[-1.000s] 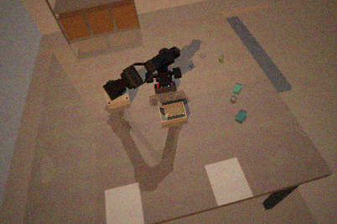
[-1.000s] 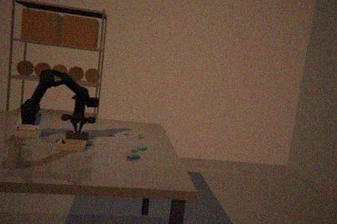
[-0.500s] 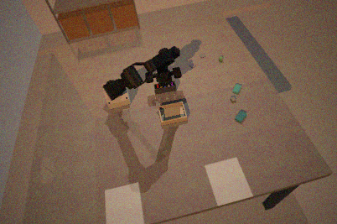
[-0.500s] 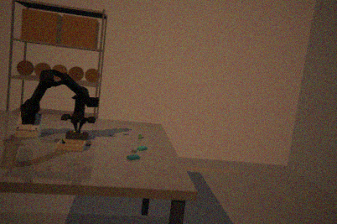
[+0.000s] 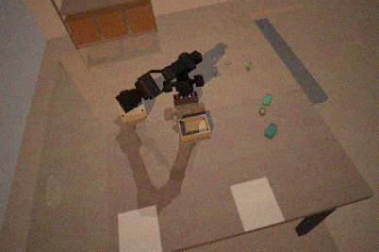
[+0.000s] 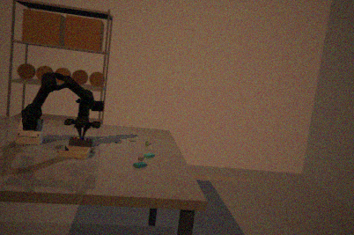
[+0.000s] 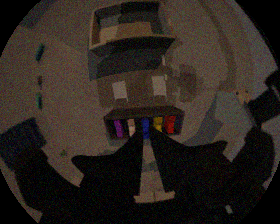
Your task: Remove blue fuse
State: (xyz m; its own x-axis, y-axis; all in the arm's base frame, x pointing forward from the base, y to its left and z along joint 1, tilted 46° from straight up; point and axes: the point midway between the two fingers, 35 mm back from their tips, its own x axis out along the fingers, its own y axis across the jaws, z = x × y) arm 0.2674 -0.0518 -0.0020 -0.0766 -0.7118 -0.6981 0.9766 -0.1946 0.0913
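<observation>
Right now the tray is 180 mm to the right of my gripper tip, 40 mm below it and 20 mm behind it. Also, from my gripper tip: blue fuse (10 mm below).
</observation>
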